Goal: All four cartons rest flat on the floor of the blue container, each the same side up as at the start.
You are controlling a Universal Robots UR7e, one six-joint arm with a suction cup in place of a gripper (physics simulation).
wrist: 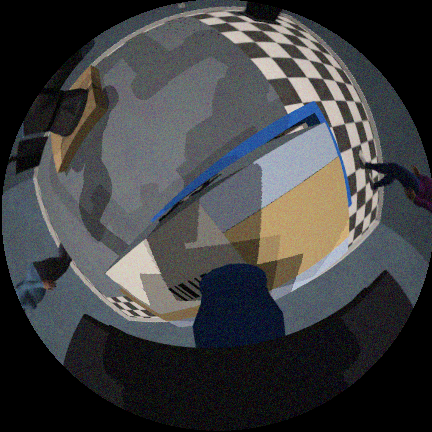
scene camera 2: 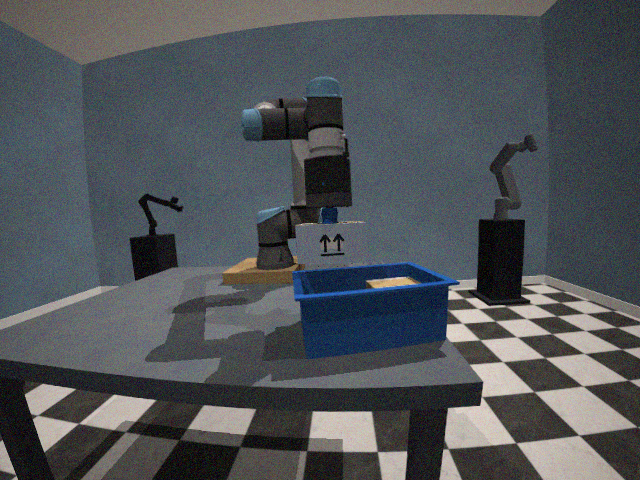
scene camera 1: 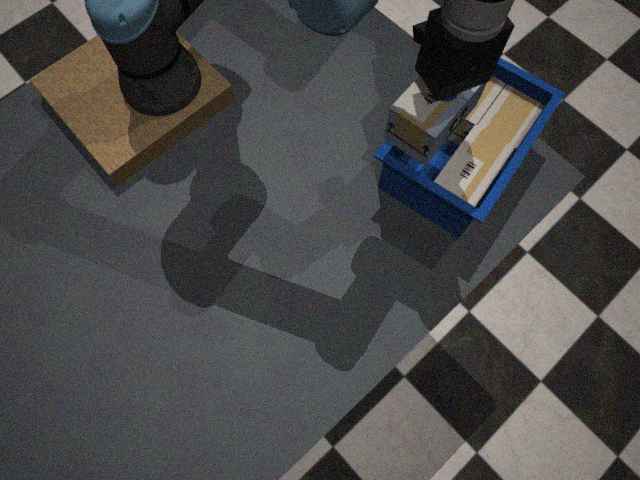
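Seen in the pictures: hand at its tool point: (wrist: pixel 231 268) (scene camera 2: pixel 330 229); arm's base at its link origin: (wrist: pixel 73 111) (scene camera 2: pixel 275 265) (scene camera 1: pixel 162 82).
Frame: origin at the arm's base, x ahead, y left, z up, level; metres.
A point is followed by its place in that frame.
My gripper, a blue suction cup (scene camera 1: pixel 448 97) (scene camera 2: pixel 329 214) (wrist: pixel 240 305), is shut on the top of a white and brown carton (scene camera 1: pixel 408 135) @[x 0.451, y 0.173, z 0.150 m] (scene camera 2: pixel 310 245) @[x 0.486, y 0.207, z 0.141 m] (wrist: pixel 305 215) @[x 0.425, y 0.289, z 0.183 m]. The carton hangs level, its printed arrows pointing up. In scene camera 1 it overlaps the left part of the blue container (scene camera 1: pixel 431 178) @[x 0.480, y 0.248, z -0.037 m] (scene camera 2: pixel 372 325) @[x 0.568, y 0.321, z 0.003 m] (wrist: pixel 225 162) @[x 0.395, y 0.278, z 0.071 m]; in scene camera 2 the rim hides its bottom edge. Inside, a long carton (scene camera 1: pixel 496 139) @[x 0.521, y 0.344, z 0.042 m] with a barcode lies along the right wall. A smaller carton (scene camera 1: pixel 485 100) @[x 0.455, y 0.393, z 0.041 m] is beside it toward the back, partly hidden. A fourth carton does not show.
The container stands on the grey table (scene camera 1: pixel 155 387) @[x 0.438, y -0.345, z -0.049 m] (scene camera 2: pixel 129 335) @[x 0.531, y -0.223, z -0.049 m] near its right edge. The arm's base stands on a wooden block (scene camera 1: pixel 77 87) @[x -0.105, y -0.127, z 0.000 m] (scene camera 2: pixel 242 273) @[x 0.095, y -0.104, z -0.008 m] (wrist: pixel 75 150) @[x 0.097, y -0.077, z -0.043 m]. Two black pedestals (scene camera 2: pixel 500 258) (scene camera 2: pixel 154 255) with other arms stand in the background.
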